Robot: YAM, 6 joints.
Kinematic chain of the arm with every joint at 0, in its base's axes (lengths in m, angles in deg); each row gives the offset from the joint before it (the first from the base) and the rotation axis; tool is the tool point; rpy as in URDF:
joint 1: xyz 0 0 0.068 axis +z
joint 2: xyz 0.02 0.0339 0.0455 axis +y
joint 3: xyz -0.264 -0.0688 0 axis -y
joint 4: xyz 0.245 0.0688 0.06 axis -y
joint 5: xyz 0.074 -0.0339 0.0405 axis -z
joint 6: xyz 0.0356 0 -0.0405 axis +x
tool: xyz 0 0 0 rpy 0 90 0
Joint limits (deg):
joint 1: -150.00..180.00
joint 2: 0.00..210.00
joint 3: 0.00..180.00
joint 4: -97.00..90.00
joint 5: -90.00..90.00
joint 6: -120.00..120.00
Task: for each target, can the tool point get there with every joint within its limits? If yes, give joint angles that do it. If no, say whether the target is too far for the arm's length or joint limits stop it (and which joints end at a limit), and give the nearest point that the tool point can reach.
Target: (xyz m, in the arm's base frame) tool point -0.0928 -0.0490 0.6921
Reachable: yes | joints 45.85 73.27 148.22 48.93 -65.65 -99.55
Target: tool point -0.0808 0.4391 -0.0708
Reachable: yes | joints 101.27 153.16 86.16 -1.54 10.60 -90.57
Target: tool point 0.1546 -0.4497 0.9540
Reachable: no: too far | nearest point 0.1035 -0.3009 0.6637 | short by 0.330 m
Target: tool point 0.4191 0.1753 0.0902
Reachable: yes | joints 21.70 134.94 97.12 -42.94 -12.82 46.25
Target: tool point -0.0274 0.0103 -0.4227
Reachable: no: joint limits stop it (at a limit: joint 2) | nearest point -0.0712 0.0268 -0.3365 | short by 0.098 m
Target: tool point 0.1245 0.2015 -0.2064
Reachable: yes | joints 57.34 178.28 81.40 -38.07 -6.25 -22.66
